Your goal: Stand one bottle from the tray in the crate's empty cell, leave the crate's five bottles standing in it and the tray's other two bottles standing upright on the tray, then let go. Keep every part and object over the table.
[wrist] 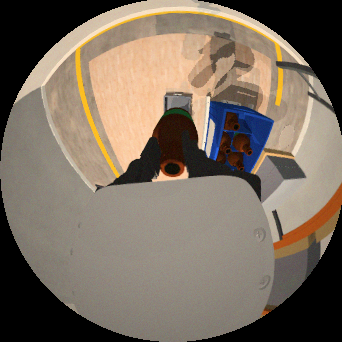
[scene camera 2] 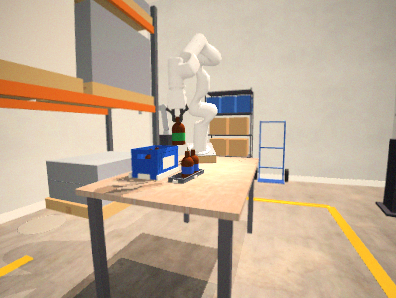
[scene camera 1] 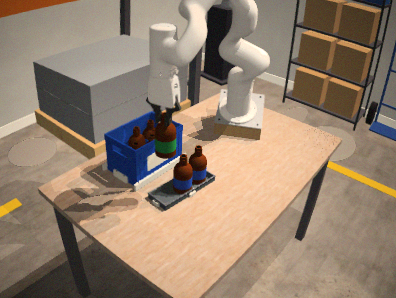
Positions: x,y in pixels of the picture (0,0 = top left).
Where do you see a brown bottle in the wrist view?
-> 173,121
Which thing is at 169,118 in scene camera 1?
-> The gripper.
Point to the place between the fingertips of the gripper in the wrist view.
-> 171,143
